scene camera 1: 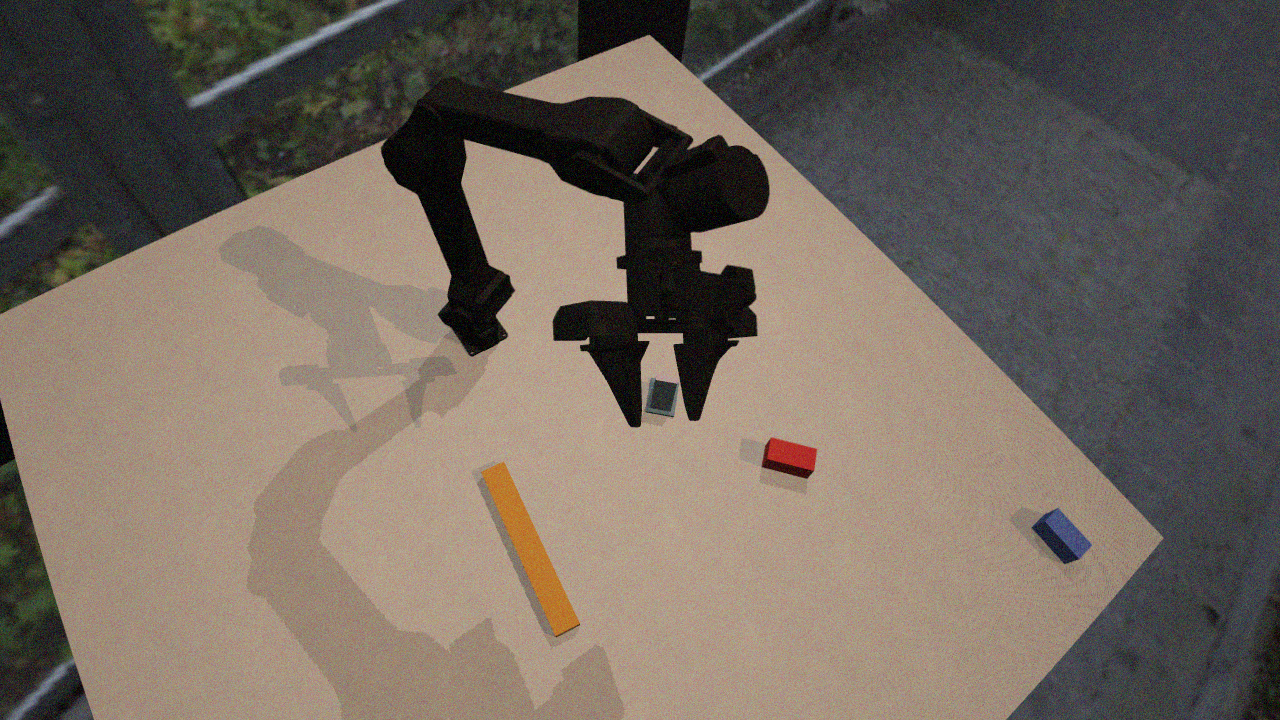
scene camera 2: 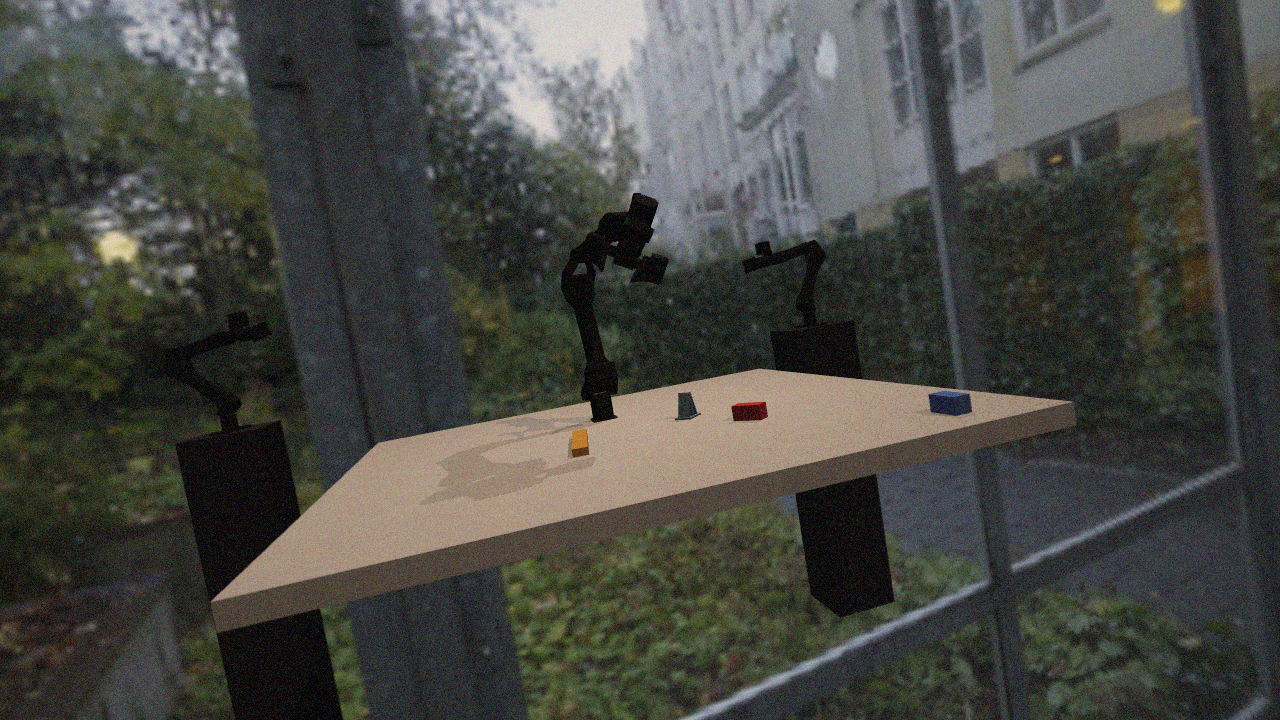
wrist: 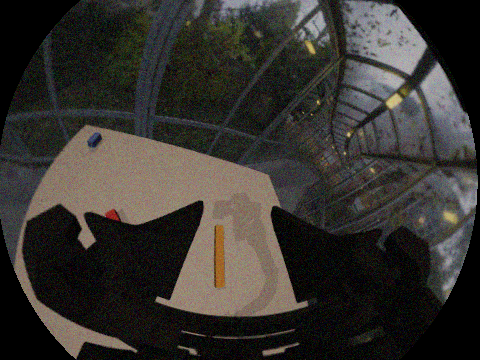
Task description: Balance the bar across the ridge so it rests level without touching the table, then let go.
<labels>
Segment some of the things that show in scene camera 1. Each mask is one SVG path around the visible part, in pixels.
My gripper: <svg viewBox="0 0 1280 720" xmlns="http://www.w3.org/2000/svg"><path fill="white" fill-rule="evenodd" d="M752 269L736 265L726 265L721 274L701 271L702 251L692 250L691 240L687 238L648 236L629 240L625 243L626 255L616 257L617 269L626 269L627 302L590 300L560 306L553 318L553 340L583 341L589 337L589 344L580 345L580 350L589 352L611 388L629 426L640 427L642 417L641 360L649 345L649 341L638 341L638 333L683 333L683 344L673 344L688 419L690 421L698 421L701 418L710 383L720 358L731 347L737 346L739 340L728 339L758 336L757 315L749 307L756 299Z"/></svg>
An orange bar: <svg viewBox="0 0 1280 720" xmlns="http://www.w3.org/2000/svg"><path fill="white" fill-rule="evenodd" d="M503 461L483 470L482 474L557 638L567 631L578 627L580 622Z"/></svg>
</labels>
